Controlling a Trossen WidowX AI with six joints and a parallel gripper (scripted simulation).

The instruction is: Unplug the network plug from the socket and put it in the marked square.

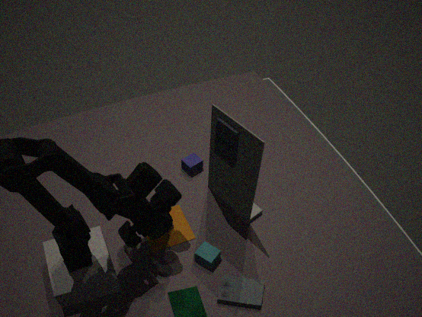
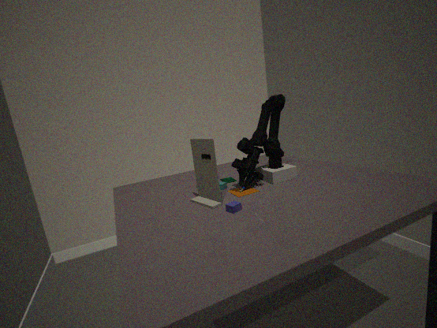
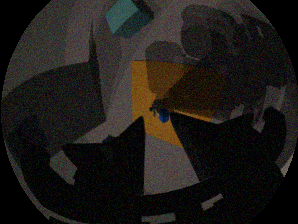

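My gripper tip is now 1 cm above the blue network plug. The rest, counted from my gripper tip: flat green piece: 5 cm behind, 24 cm to the right, 2 cm below; then upright grey panel: 19 cm ahead, 1 cm to the left, 11 cm above; then orange marked square: 2 cm below.
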